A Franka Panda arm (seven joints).
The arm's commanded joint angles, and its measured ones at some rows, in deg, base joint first. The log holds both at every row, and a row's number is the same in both.
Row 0, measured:
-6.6 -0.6 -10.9 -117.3 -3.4 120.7 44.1
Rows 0 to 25, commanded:
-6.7 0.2 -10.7 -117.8 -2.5 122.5 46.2
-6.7 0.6 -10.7 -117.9 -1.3 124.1 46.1
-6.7 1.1 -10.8 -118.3 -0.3 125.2 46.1
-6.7 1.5 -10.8 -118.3 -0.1 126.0 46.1
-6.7 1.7 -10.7 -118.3 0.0 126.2 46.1
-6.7 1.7 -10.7 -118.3 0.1 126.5 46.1
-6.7 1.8 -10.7 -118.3 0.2 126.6 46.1
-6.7 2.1 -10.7 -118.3 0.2 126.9 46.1
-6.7 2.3 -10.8 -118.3 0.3 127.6 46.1
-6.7 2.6 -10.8 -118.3 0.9 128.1 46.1
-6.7 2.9 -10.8 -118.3 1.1 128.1 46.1
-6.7 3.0 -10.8 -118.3 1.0 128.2 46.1
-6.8 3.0 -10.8 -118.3 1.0 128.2 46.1
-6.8 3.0 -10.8 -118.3 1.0 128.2 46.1
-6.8 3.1 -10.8 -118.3 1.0 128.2 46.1
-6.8 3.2 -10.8 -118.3 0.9 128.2 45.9
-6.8 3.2 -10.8 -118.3 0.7 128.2 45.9
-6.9 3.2 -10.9 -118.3 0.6 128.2 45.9
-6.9 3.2 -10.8 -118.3 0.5 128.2 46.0
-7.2 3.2 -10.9 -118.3 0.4 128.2 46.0
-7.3 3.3 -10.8 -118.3 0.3 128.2 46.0
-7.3 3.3 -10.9 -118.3 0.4 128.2 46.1
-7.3 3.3 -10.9 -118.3 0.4 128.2 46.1
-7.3 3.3 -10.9 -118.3 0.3 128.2 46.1
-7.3 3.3 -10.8 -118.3 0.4 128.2 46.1
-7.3 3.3 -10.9 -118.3 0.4 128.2 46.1
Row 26, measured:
-7.2 3.0 -11.0 -117.9 0.2 126.7 45.3
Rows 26 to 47, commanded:
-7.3 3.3 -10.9 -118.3 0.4 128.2 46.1
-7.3 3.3 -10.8 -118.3 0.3 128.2 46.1
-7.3 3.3 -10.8 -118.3 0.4 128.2 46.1
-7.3 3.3 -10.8 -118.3 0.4 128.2 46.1
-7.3 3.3 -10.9 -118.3 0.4 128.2 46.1
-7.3 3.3 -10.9 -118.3 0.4 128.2 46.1
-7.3 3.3 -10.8 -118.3 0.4 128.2 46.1
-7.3 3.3 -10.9 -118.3 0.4 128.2 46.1
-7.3 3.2 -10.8 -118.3 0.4 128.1 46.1
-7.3 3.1 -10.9 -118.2 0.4 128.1 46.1
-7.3 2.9 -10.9 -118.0 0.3 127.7 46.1
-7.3 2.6 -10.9 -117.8 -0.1 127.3 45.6
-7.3 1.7 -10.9 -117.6 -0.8 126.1 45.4
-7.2 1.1 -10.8 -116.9 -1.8 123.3 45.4
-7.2 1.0 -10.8 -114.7 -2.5 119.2 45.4
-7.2 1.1 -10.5 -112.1 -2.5 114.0 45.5
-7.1 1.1 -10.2 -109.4 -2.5 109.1 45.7
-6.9 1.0 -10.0 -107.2 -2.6 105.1 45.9
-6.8 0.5 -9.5 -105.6 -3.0 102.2 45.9
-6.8 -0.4 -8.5 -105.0 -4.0 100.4 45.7
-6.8 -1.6 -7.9 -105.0 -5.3 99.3 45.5
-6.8 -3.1 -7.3 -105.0 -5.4 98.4 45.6
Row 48, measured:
-6.8 0.0 -9.5 -106.3 -2.8 102.7 45.3
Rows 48 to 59, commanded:
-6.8 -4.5 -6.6 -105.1 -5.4 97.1 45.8
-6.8 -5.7 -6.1 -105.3 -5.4 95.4 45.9
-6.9 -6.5 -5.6 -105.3 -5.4 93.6 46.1
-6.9 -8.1 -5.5 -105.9 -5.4 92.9 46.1
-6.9 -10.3 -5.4 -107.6 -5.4 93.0 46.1
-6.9 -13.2 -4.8 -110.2 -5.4 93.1 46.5
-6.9 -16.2 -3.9 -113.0 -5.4 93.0 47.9
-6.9 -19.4 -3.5 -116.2 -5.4 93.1 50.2
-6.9 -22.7 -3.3 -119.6 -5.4 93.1 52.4
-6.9 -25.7 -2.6 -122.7 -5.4 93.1 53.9
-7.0 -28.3 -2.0 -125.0 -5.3 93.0 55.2
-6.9 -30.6 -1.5 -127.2 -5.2 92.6 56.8
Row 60, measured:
-6.6 -20.1 -3.7 -117.0 -4.2 92.6 51.8
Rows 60 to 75, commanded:
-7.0 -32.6 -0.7 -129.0 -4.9 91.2 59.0
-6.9 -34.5 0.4 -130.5 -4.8 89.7 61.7
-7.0 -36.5 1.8 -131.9 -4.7 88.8 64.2
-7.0 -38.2 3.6 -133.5 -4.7 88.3 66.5
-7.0 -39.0 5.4 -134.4 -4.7 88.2 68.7
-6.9 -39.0 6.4 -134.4 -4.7 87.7 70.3
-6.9 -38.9 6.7 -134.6 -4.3 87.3 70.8
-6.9 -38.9 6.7 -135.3 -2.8 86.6 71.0
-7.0 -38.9 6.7 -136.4 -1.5 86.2 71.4
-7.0 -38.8 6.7 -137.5 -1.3 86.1 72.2
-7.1 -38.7 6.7 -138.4 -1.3 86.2 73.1
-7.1 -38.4 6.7 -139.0 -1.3 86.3 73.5
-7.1 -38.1 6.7 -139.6 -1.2 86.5 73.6
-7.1 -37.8 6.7 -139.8 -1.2 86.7 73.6
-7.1 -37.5 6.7 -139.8 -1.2 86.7 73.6
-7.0 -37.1 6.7 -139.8 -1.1 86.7 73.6
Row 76, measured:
-6.7 -37.8 6.4 -139.8 -2.1 87.1 72.4
